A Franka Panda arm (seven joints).
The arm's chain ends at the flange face. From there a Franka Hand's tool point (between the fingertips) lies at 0.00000 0.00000 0.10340 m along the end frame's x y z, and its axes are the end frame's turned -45 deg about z.
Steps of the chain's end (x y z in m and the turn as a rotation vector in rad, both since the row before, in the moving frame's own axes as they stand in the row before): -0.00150 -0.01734 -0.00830 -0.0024 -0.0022 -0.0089; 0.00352 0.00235 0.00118 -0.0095 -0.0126 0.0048; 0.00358 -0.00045 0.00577 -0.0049 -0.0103 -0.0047; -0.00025 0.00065 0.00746 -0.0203 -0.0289 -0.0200; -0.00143 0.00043 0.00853 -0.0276 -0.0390 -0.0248
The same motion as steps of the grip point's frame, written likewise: 0.01086 -0.01331 -0.00830 -0.0001 -0.0033 -0.0089; -0.00079 0.00392 0.00117 0.0022 -0.0156 0.0048; 0.00174 0.00182 0.00576 0.0038 -0.0107 -0.0047; -0.00424 -0.00031 0.00740 0.0061 -0.0348 -0.0200; -0.00619 -0.00148 0.00841 0.0081 -0.0471 -0.0248
